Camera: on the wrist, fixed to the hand. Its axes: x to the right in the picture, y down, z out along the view.
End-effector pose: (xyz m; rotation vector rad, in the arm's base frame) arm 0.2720 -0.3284 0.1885 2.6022 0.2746 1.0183
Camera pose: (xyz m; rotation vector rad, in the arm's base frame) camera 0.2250 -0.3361 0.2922 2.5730 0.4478 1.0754
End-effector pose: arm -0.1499 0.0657 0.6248 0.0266 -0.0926 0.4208
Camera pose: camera -0.1334 0.1210 0.5263 0.0661 -0.0162 0.3229
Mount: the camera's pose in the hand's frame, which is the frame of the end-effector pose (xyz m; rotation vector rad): 0.0281 0.0431 -0.1019 0.0497 0.0654 -0.1008
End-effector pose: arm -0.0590 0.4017 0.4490 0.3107 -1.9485 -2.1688
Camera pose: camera -0.0553 0.2921 0.4808 0.4919 -1.9937 -2.1440
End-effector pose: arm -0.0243 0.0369 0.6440 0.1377 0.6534 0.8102
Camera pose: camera -0.0973 0.0737 0.5644 0.1228 0.7368 0.7040
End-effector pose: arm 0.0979 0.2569 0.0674 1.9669 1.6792 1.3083
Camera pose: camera 0.0491 0.2326 0.1677 1.8583 1.8327 1.3203
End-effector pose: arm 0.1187 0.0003 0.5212 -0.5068 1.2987 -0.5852
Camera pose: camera 0.0285 0.0121 0.4523 -0.5178 1.3227 -0.7214
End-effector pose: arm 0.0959 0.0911 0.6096 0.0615 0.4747 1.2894
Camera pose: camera 0.0244 0.1077 0.5222 0.0366 0.5593 1.1835
